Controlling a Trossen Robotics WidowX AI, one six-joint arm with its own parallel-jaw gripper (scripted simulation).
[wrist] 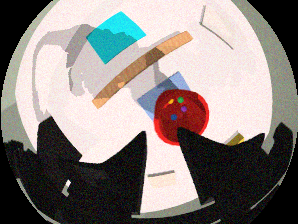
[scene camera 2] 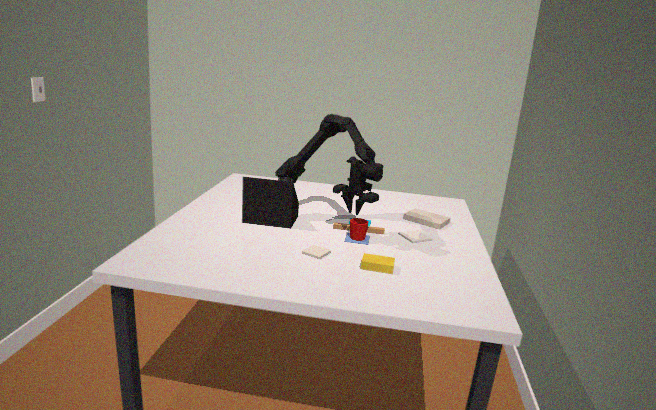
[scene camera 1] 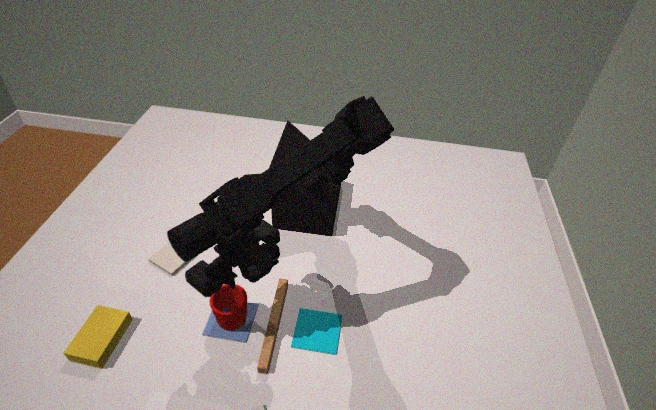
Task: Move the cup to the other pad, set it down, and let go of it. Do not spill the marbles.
In view: my gripper (scene camera 1: 238, 282), a red cup (scene camera 1: 235, 301) and a yellow block (scene camera 1: 92, 346).
The red cup shows as well in the wrist view (wrist: 196, 119). My gripper shows as well in the wrist view (wrist: 162, 133) and in scene camera 2 (scene camera 2: 353, 213).
